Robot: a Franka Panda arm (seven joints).
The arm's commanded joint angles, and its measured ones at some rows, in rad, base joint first. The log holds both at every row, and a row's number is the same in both.
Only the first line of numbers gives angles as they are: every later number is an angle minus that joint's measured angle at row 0.
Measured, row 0:
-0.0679, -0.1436, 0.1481, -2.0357, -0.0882, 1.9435, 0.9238
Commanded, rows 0 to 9:
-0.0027, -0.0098, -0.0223, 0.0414, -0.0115, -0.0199, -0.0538
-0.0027, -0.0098, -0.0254, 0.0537, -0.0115, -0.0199, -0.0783
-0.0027, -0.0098, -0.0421, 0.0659, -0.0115, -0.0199, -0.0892
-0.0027, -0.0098, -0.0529, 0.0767, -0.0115, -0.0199, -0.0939
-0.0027, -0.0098, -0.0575, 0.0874, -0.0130, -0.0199, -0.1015
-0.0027, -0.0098, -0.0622, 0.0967, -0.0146, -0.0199, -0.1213
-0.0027, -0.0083, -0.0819, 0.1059, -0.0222, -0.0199, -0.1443
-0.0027, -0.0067, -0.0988, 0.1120, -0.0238, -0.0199, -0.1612
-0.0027, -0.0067, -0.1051, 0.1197, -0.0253, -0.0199, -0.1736
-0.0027, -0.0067, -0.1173, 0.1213, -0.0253, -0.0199, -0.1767
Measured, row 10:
-0.0039, -0.0067, -0.0880, 0.0955, -0.0091, 0.0000, -0.1405
